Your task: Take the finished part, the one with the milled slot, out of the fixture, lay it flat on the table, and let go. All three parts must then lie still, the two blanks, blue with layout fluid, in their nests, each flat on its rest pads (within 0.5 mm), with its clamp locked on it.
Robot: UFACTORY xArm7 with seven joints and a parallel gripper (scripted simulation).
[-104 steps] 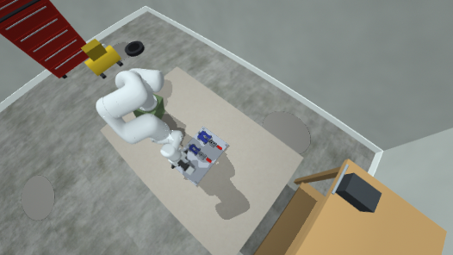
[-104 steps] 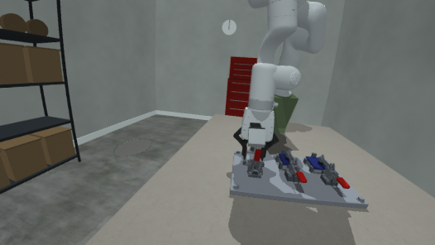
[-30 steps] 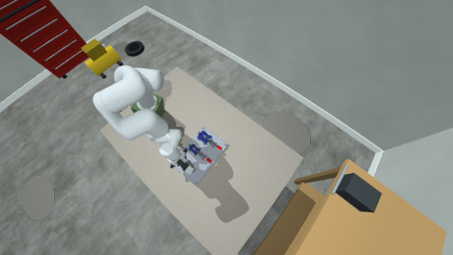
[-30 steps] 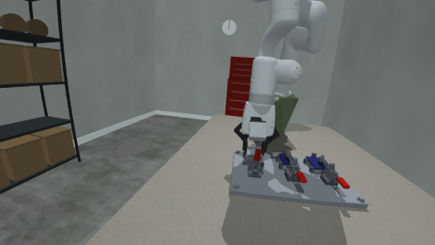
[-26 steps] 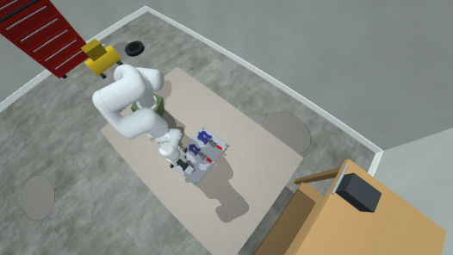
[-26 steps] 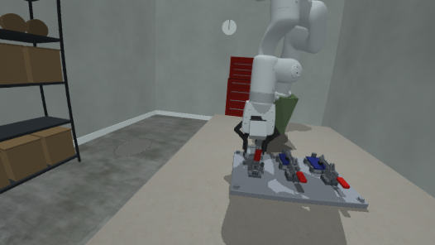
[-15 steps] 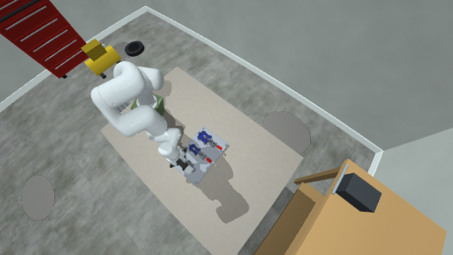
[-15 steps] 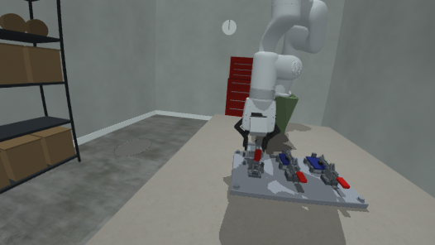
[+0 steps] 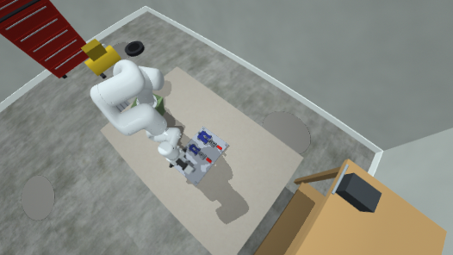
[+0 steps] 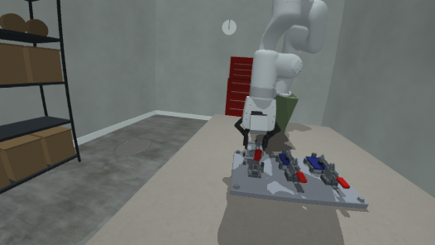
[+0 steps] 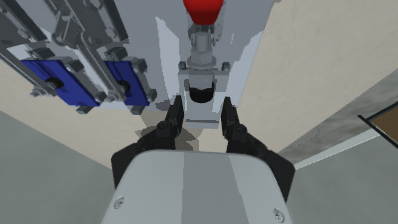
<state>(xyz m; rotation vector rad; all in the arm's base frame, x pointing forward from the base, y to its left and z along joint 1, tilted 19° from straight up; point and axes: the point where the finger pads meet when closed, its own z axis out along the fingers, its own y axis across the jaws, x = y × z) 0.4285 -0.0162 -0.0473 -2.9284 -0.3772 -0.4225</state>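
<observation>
Right now the grey fixture plate is 120 mm to the left of my hand, 70 mm below it and 20 mm ahead of it. Round my hand: finished grey part 20 mm below, 10 mm behind.
</observation>
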